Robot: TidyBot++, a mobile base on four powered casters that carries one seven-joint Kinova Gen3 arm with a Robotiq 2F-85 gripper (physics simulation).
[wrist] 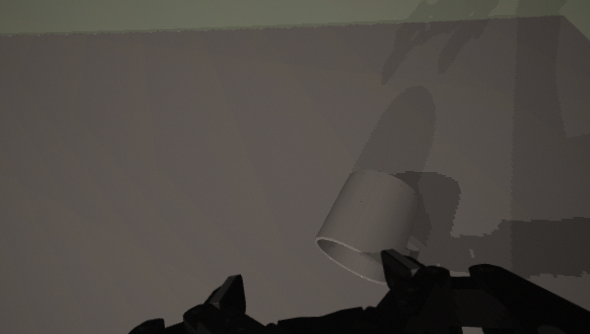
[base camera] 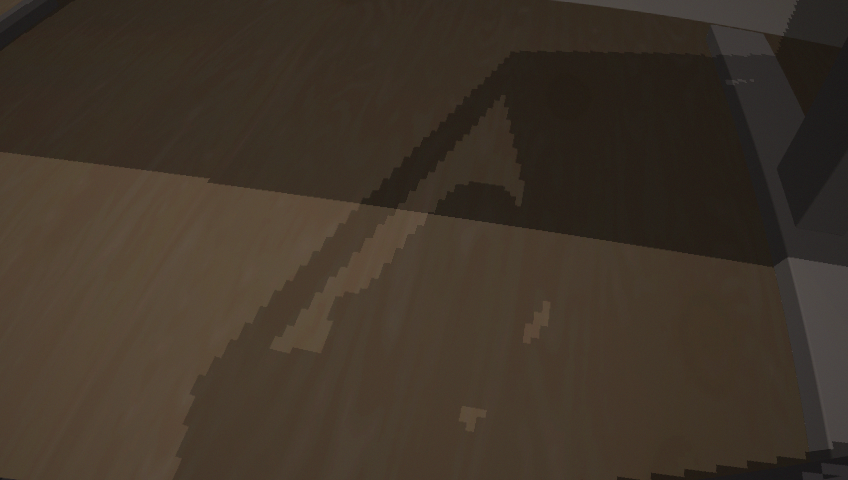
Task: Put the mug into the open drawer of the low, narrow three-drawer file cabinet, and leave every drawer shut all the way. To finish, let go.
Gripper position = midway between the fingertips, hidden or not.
Scene:
my gripper: wrist 313,278; not seen in the base camera view (out of frame)
grey mug: wrist 374,211; not seen in the base camera view (out of frame)

